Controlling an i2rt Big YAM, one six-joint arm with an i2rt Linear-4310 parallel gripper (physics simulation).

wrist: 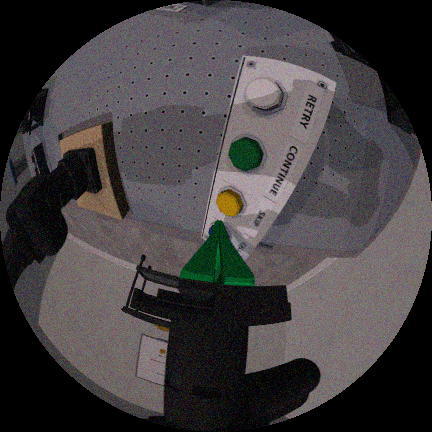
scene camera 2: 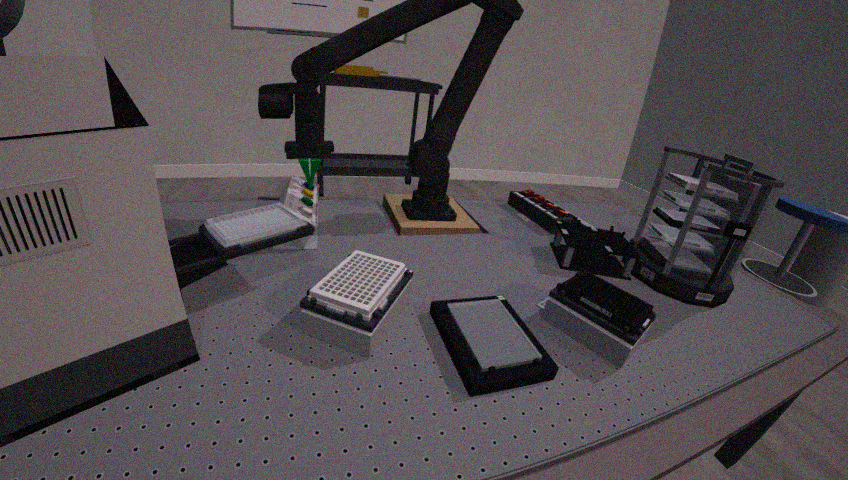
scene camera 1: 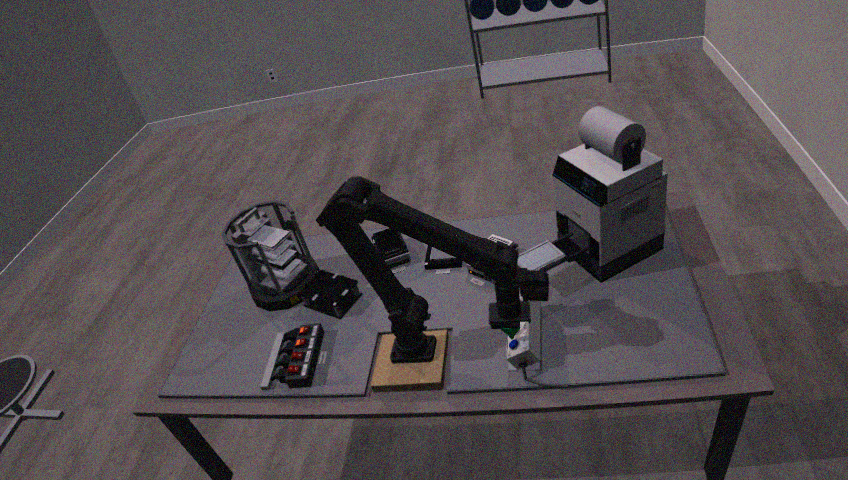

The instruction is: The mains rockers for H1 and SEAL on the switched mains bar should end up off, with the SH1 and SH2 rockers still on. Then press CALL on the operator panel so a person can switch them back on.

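Pixels of known places: gripper, fingertip midpoint: (wrist: pixel 217 223) (scene camera 2: pixel 310 188) (scene camera 1: pixel 512 337); arm's base at its link origin: (wrist: pixel 81 168) (scene camera 2: pixel 428 212) (scene camera 1: pixel 414 351).
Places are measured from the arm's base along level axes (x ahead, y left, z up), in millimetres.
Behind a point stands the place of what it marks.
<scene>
The operator panel (scene camera 1: pixel 521 358) {x -70, y -301, z 40 mm} (wrist: pixel 267 127) {x 93, y -292, z 52 mm} stands right of the arm's base. Its blue CALL button (scene camera 1: pixel 512 344) {x -35, y -279, z 55 mm} is partly hidden behind my fingertips in the wrist view (wrist: pixel 213 231). My gripper (scene camera 1: pixel 511 334) {x -10, y -277, z 54 mm} (scene camera 2: pixel 310 183) {x -10, y -277, z 54 mm} (wrist: pixel 217 223) {x -10, y -277, z 54 mm} is shut and empty, green tips pointing down at the CALL end of the panel; whether they touch the button I cannot tell. The switched mains bar (scene camera 1: pixel 310 358) {x -44, y 292, z 26 mm} (scene camera 2: pixel 531 209) {x -3, y 294, z 14 mm} lies left of the base. Its two farther rockers (scene camera 1: pixel 303 329) {x 59, y 344, z 38 mm} (scene camera 1: pixel 299 342) {x 10, y 342, z 34 mm} glow orange; the two nearer rockers (scene camera 1: pixel 296 355) {x -41, y 334, z 36 mm} (scene camera 1: pixel 293 368) {x -89, y 327, z 37 mm} look darker red. Their labels are unreadable.
The yellow SKIP button (wrist: pixel 230 202) {x 23, y -282, z 57 mm}, green CONTINUE button (wrist: pixel 246 153) {x 70, y -282, z 57 mm} and white RETRY button (wrist: pixel 264 94) {x 117, y -282, z 57 mm} line the panel. A large white instrument (scene camera 1: pixel 630 223) {x 308, y -618, z 152 mm} stands behind it with an extended plate tray (scene camera 1: pixel 541 256) {x 257, y -359, z 96 mm}. A plate carousel (scene camera 1: pixel 258 297) {x 216, y 564, z 31 mm} stands at the left.
</scene>
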